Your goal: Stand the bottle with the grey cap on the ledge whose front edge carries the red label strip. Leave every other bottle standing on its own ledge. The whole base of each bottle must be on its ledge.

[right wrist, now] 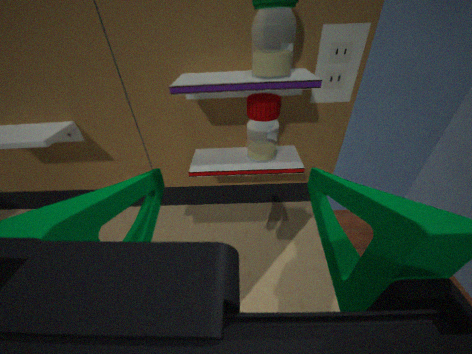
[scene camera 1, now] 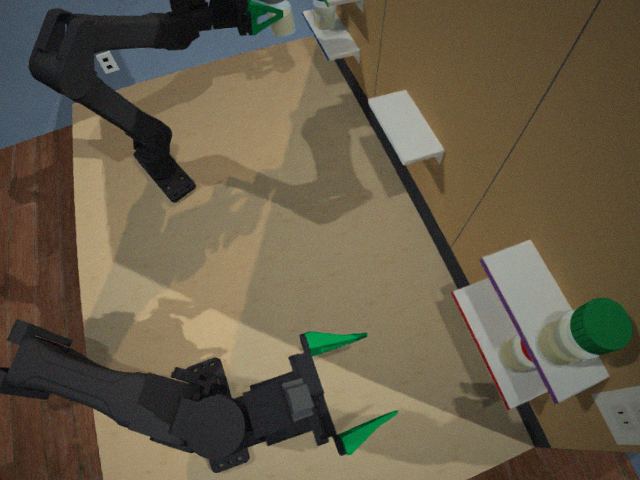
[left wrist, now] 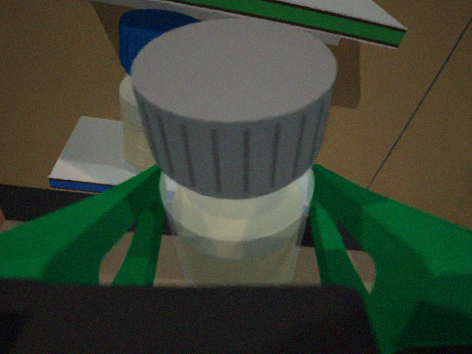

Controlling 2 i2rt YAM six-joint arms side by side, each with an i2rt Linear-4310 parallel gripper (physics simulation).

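Frame: origin at the left arm's base, x ahead, y left, z up, level; metres.
Where they show: left gripper, fingertip midpoint: (scene camera 1: 280,9) (left wrist: 236,178); right gripper, fingertip midpoint: (right wrist: 235,176) (scene camera 1: 381,372); left arm's base at its link origin: (scene camera 1: 164,170).
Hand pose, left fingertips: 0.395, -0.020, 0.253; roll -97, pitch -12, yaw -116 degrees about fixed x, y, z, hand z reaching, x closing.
Note:
Each offset is from my left fingertips to the top centre of the thing, as dx, dy, dz. "*": to the spot under its first point.
The grey-capped bottle @[-0.004, +0.002, +0.056] (left wrist: 235,110) (scene camera 1: 283,21) is held upright in my left gripper (left wrist: 236,178), which is shut on it in the air, in front of the blue-label ledge. My right gripper (scene camera 1: 381,373) (right wrist: 235,176) is open and empty, over the table and in front of the red-label ledge. The red-label ledge @[-0.200, -0.770, -0.093] (scene camera 1: 478,338) (right wrist: 220,162) is low on the wall at the right of the scene view. A red-capped bottle @[-0.206, -0.801, +0.012] (scene camera 1: 511,353) (right wrist: 263,132) stands on it, right of its middle in the right wrist view; bare ledge shows left of that bottle.
The purple-label ledge @[-0.200, -0.770, +0.047] (scene camera 1: 522,289) (right wrist: 215,79) hangs above the red-label ledge and bears a green-capped bottle @[-0.221, -0.803, +0.152] (scene camera 1: 563,338) (right wrist: 273,42). A blue-capped bottle @[+0.124, -0.009, +0.012] (left wrist: 135,125) (scene camera 1: 324,16) stands on the blue-label ledge @[+0.116, -0.035, -0.093] (left wrist: 90,150) (scene camera 1: 338,43). A green-label ledge @[* +0.051, -0.094, +0.047] (left wrist: 370,17) hangs above. A plain white ledge @[-0.042, -0.403, -0.023] (scene camera 1: 405,126) (right wrist: 30,135) is between.

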